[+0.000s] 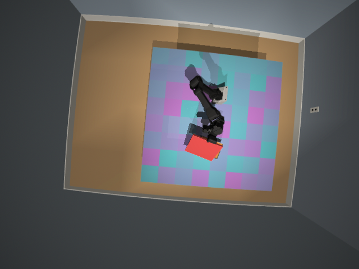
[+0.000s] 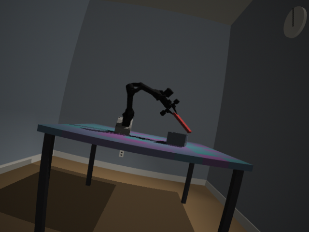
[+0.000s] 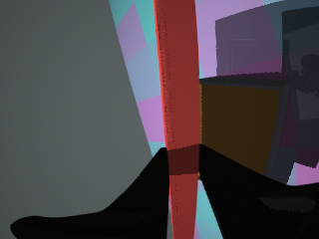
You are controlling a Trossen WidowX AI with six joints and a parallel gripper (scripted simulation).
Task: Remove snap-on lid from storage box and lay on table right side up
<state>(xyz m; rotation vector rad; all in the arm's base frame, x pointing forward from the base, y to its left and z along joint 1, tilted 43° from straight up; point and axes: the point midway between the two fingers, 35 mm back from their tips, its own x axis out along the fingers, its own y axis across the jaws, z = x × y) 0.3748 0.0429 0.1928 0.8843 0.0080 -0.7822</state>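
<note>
The red lid lies 60 mm ahead of my gripper tip, 20 mm to the right of it and 50 mm below it. Round my gripper tip: grey storage box: 60 mm ahead, 60 mm to the left, 190 mm below.
</note>
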